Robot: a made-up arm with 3 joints. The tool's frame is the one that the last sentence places.
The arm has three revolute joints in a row. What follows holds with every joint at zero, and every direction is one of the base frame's. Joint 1 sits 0.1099 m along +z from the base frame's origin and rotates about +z. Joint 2 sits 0.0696 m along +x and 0.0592 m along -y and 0.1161 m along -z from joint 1 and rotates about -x. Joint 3 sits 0.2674 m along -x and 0.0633 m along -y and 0.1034 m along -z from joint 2 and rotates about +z. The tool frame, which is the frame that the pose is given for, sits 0.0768 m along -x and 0.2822 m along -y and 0.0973 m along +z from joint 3; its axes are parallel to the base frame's.
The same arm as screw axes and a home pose.
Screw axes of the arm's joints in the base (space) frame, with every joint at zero. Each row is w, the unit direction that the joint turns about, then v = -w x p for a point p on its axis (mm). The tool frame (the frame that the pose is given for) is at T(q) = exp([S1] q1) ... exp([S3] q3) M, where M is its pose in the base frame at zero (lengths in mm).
S1 = (0, 0, 1, 0.0, 0.0, 0.0)
S2 = (-1, 0, 0, 0.0, 6.2, -59.2)
S3 = (0, 0, 1, -122.5, 197.8, 0.0)
M: xyz -274.6 -404.7 -12.3 (mm) rpy 0.0000 0.0000 0.0000 (rad, as in URDF)

